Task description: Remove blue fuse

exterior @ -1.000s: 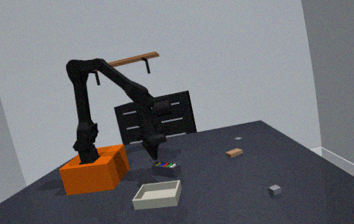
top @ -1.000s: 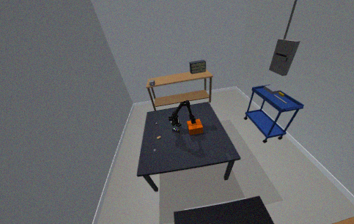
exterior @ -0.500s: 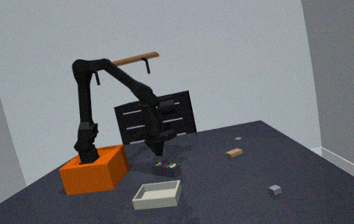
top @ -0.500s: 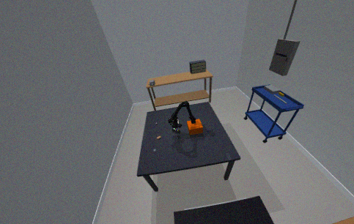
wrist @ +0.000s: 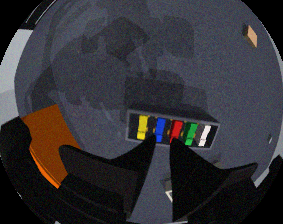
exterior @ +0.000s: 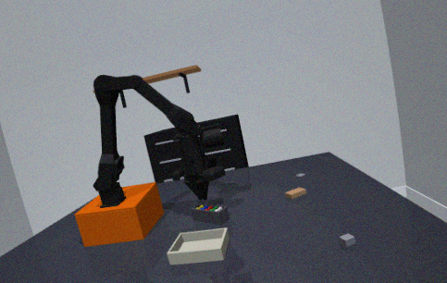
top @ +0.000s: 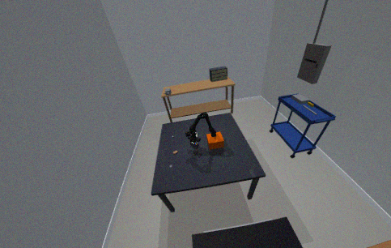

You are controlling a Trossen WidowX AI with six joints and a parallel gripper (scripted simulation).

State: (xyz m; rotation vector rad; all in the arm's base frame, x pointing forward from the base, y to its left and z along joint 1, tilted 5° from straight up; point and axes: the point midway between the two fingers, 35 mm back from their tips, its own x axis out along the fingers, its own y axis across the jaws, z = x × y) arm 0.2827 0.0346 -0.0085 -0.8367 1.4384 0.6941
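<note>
Now: gripper tip 4 cm above the blue fuse. Round my gripper tip: small disc 35 cm ahead, 30 cm to the left, 6 cm below; cream tray 20 cm to the right, 6 cm below, 2 cm ahead; grey cube 35 cm ahead, 26 cm to the right, 6 cm below.
</note>
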